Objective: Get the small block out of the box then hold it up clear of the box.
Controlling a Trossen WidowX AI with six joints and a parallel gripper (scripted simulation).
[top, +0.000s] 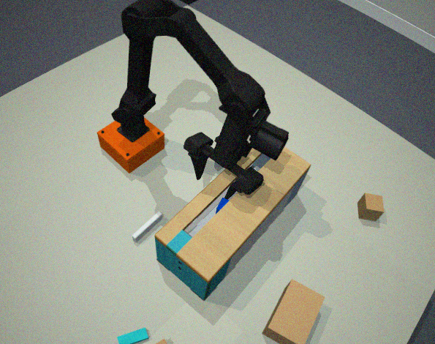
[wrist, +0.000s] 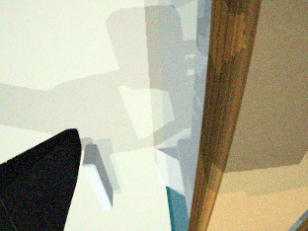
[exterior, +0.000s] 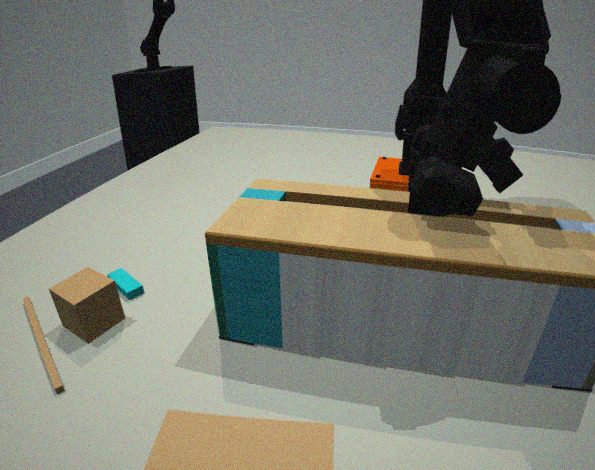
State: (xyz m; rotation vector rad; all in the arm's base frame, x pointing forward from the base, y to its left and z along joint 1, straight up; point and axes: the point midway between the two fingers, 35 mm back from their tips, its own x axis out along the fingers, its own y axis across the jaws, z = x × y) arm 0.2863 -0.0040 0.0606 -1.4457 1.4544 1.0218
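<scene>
Now: gripper tip 3 cm short of the tan-topped box and 2 cm above it. Also, from my gripper tip: teal tile (9 cm ahead, 35 cm to the right, 8 cm below); then flat tan slab (31 cm ahead, 10 cm to the right, 6 cm below); then blue block (6 cm ahead, 2 cm to the right).
</scene>
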